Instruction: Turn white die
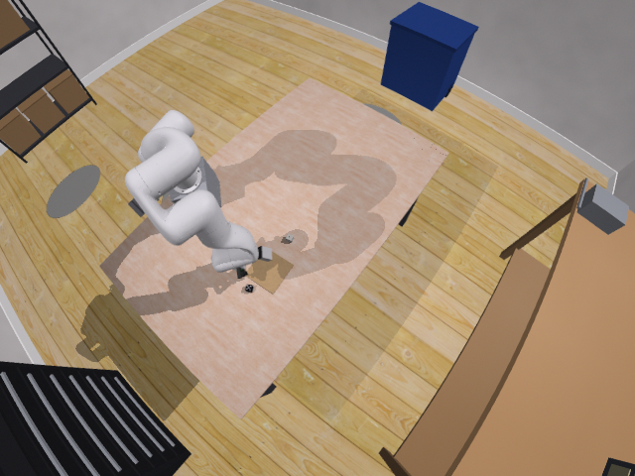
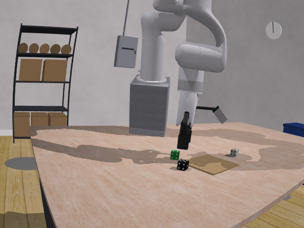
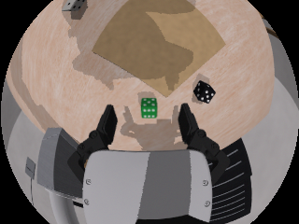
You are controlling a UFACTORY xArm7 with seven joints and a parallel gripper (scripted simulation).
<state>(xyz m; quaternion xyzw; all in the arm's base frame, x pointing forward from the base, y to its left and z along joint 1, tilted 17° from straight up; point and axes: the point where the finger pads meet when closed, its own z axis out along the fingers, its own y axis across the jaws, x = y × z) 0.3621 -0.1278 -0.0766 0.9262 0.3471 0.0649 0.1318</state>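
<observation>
My gripper is now 20 mm past the green die, 20 mm to the left of it and 40 mm above it. The rest, counted from my hand: brown mat: 80 mm ahead, 40 mm to the left, 50 mm below; black die: 70 mm ahead, 60 mm to the right, 40 mm below; white die: 80 mm ahead, 190 mm to the left, 40 mm below.
</observation>
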